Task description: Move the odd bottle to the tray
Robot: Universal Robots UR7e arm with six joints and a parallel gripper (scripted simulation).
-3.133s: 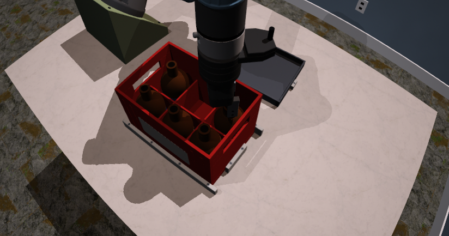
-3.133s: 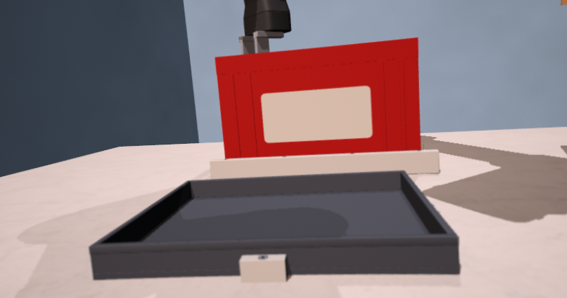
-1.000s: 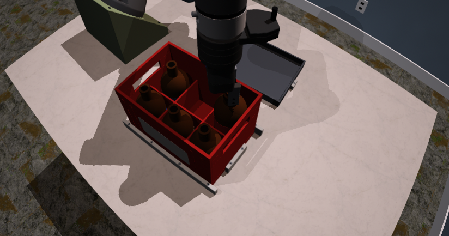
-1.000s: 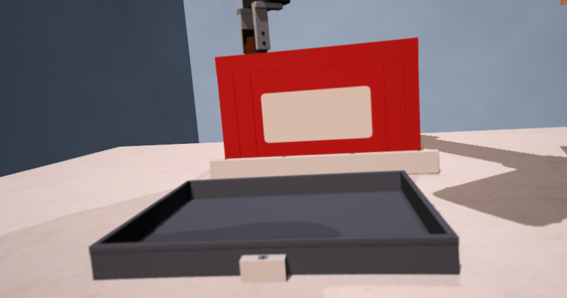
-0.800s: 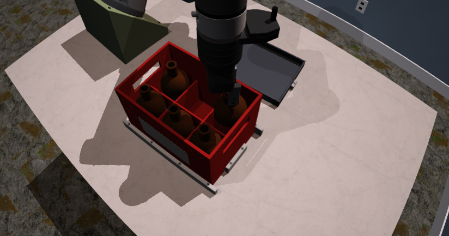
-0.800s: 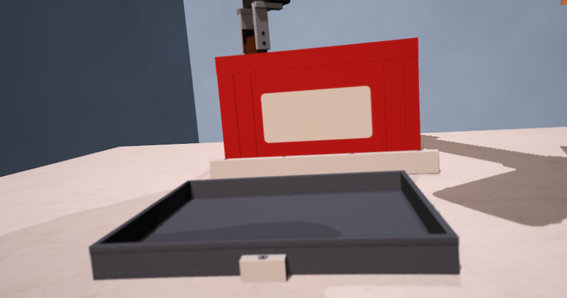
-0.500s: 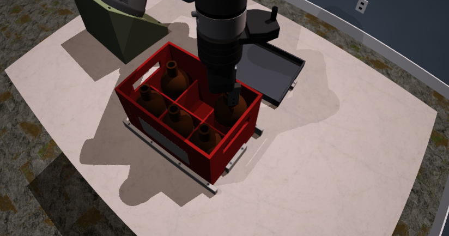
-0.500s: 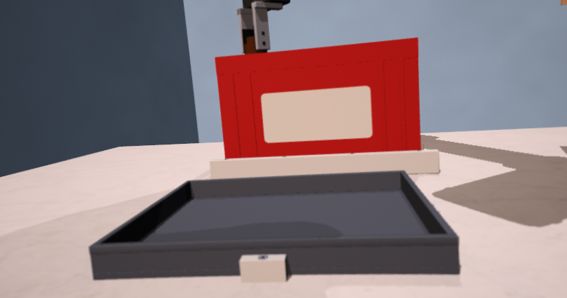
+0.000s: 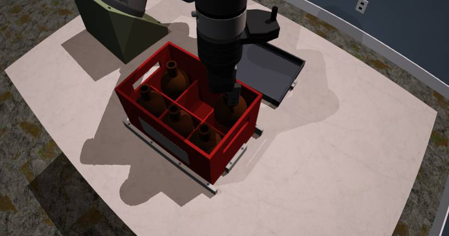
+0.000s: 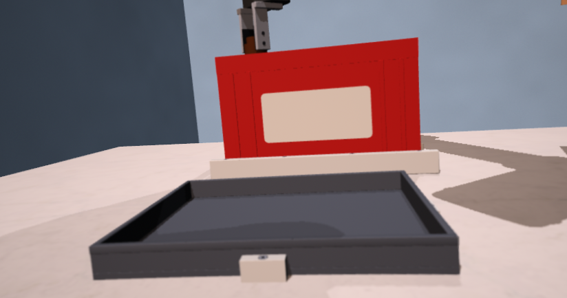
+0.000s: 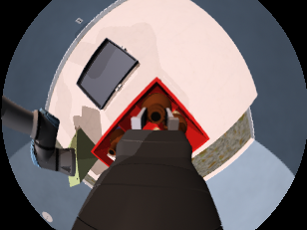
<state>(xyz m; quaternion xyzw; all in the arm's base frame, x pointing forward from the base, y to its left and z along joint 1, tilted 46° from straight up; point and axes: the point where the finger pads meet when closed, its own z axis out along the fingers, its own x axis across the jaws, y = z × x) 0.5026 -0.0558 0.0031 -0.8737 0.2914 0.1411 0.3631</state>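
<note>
Right now the bottle is 7 cm below my hand. Also, from my hand: dark grey tray (10 cm behind, 24 cm to the left, 19 cm below); red crate (8 cm behind, 5 cm to the right, 12 cm below).
</note>
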